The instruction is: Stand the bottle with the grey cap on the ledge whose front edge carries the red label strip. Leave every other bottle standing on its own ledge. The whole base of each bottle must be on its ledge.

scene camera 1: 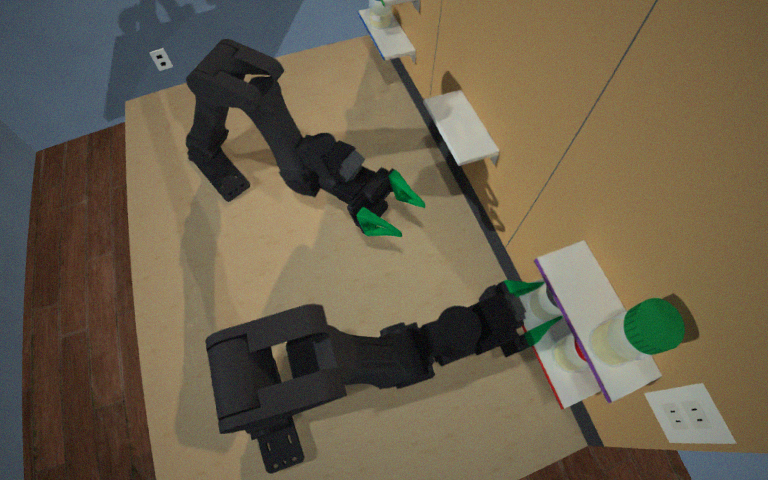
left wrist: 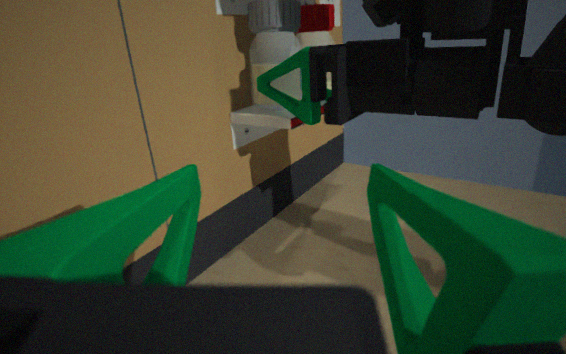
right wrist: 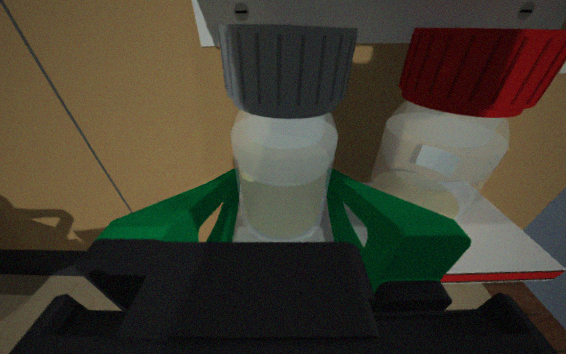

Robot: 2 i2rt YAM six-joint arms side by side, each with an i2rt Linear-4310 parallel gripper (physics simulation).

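Frame: origin at the left arm's base, x ahead, y left, z up, level; metres.
Seen in the pictures: left gripper, fingertip midpoint: [scene camera 1: 413,219] [left wrist: 283,178]; right gripper, fingertip midpoint: [left wrist: 273,80] [right wrist: 282,176]; left arm's base, origin of the base link: [scene camera 1: 218,169].
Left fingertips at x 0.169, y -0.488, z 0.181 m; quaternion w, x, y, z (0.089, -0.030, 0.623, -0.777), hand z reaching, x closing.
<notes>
Pixels of each thing's top centre, then the offset from my left fingertips to it.
- bottle with the grey cap, middle of its top: [right wrist: 282,21] [scene camera 1: 571,285] 0.052 m ahead, 0.255 m right, 0.086 m up
- ledge with the red label strip, middle of its top: [right wrist: 364,217] [left wrist: 307,97] [scene camera 1: 556,338] 0.026 m ahead, 0.302 m right, 0.021 m down
- bottle with a red cap, middle of its top: [right wrist: 487,28] [left wrist: 311,6] [scene camera 1: 601,341] 0.020 m ahead, 0.332 m right, 0.084 m up
- ledge with a purple strip, middle of its top: [scene camera 1: 598,314] 0.026 m ahead, 0.302 m right, 0.119 m up
- green-capped bottle, middle of its top: [scene camera 1: 660,323] 0.004 m ahead, 0.334 m right, 0.224 m up
- bare white ledge, middle of its top: [scene camera 1: 460,123] 0.184 m ahead, 0.066 m left, 0.049 m up
- ledge with a blue strip, middle of its top: [scene camera 1: 385,28] 0.342 m ahead, 0.433 m left, 0.021 m down
The bottle with the grey cap [left wrist: 274,50] [right wrist: 284,150] stands upright at the ledge with the red label strip [scene camera 1: 572,390] [left wrist: 262,116] [right wrist: 500,240]. My right gripper [scene camera 1: 552,302] [right wrist: 282,176] is shut on this bottle's body, below its cap. In scene camera 1 the upper ledge hides part of it, and the edge of its base is partly hidden in the right wrist view. A bottle with a red cap [scene camera 1: 568,353] [left wrist: 316,30] [right wrist: 445,140] stands beside it on the same ledge. My left gripper [scene camera 1: 413,220] [left wrist: 283,178] is open and empty above the table, away from the ledges.
A ledge with a purple strip [scene camera 1: 583,277] is above the red-strip ledge and bears a green-capped bottle [scene camera 1: 637,333]. A bare white ledge [scene camera 1: 461,127] is on the wall. A ledge with a blue strip [scene camera 1: 393,42] at the top bears another bottle [scene camera 1: 380,15].
</notes>
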